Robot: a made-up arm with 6 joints.
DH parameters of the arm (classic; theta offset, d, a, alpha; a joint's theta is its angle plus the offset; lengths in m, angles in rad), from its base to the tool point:
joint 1: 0 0.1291 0 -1.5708
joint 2: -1.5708 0 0.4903 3.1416
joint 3: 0 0 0 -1.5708
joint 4: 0 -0.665 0 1.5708
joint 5: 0 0.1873 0 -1.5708
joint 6: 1.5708 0 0 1.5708
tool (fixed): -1.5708 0 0 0
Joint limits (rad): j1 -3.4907..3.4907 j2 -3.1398..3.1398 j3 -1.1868..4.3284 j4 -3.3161..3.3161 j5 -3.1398..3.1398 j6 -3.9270..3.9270
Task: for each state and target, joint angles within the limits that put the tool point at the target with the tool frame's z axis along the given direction. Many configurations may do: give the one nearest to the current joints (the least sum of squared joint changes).
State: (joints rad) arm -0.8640 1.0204 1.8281 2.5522 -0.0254 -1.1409
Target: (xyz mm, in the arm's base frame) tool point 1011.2 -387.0 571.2 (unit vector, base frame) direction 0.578 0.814 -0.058
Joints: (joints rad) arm -0.5230 1.2610 1.5949 2.7060 -0.1398 -1.0450
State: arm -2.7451 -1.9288 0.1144 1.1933 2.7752 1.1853
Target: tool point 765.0 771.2 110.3 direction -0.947 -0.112 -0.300
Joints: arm -2.3405 -2.0711 0.4779 1.6382 2.2175 0.2059
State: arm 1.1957 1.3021 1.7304 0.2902 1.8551 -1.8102
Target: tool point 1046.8 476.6 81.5 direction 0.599 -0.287 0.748
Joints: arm 0.5474 1.8536 1.7974 0.7432 2.1028 -1.9505
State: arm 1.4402 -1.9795 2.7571 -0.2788 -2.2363 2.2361
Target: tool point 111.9 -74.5 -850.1 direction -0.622 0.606 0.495
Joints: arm 1.7054 -2.3553 2.9775 -1.0020 -2.2241 1.5773
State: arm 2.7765 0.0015 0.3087 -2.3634 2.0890 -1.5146
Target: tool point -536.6 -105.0 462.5 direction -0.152 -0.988 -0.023
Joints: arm 2.9853 -0.2831 -0.4848 -3.1189 2.0876 -1.5720
